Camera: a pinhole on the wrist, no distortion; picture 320 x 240 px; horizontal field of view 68.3 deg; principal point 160.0 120.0 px. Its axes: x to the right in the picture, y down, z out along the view. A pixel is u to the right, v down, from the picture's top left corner.
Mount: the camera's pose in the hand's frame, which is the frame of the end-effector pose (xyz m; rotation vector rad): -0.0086 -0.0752 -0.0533 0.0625 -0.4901 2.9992
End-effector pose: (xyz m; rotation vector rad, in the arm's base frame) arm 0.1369 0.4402 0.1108 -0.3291 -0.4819 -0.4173
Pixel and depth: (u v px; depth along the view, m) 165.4 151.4 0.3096
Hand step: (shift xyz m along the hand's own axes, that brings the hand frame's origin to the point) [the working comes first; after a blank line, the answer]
In the camera's frame: 0.0071 0.0412 0.3096

-0.0126 -0.2123 0.2274
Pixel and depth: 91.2 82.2 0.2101
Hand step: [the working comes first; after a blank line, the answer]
In the camera's frame: -0.0613 -0.0337 0.2101

0.0610 -0.1163 0.1529
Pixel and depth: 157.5 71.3 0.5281
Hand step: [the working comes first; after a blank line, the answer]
In the camera's frame: -0.0056 -0.1090 0.5281

0.0213 -0.1416 0.4810
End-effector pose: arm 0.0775 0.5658 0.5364 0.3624 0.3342 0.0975
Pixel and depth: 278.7 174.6 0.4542
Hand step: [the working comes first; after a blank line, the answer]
In the camera's frame: 0.2286 0.1051 0.4542

-0.2361 -0.2980 0.3568
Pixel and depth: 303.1 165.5 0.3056
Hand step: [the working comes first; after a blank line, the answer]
In the camera's frame: 0.1854 0.0589 0.3056

-0.1918 -0.2110 0.2282
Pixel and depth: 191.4 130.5 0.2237
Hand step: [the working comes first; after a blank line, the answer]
In the camera's frame: 0.0298 0.0100 0.2237

-0.0339 -0.1533 0.1572
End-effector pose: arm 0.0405 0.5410 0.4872 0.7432 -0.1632 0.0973
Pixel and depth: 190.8 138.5 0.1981
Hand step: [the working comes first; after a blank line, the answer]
In the camera's frame: 0.0259 0.0155 0.1981

-0.0312 -0.1507 0.1309
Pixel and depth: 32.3 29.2 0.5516
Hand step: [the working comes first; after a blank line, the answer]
In the camera's frame: -0.2986 -0.2123 0.5516

0.3242 -0.0792 0.5192
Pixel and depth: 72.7 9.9 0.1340
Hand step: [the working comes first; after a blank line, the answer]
In the camera's frame: -0.0496 -0.0625 0.1340

0.0506 -0.0637 0.0905
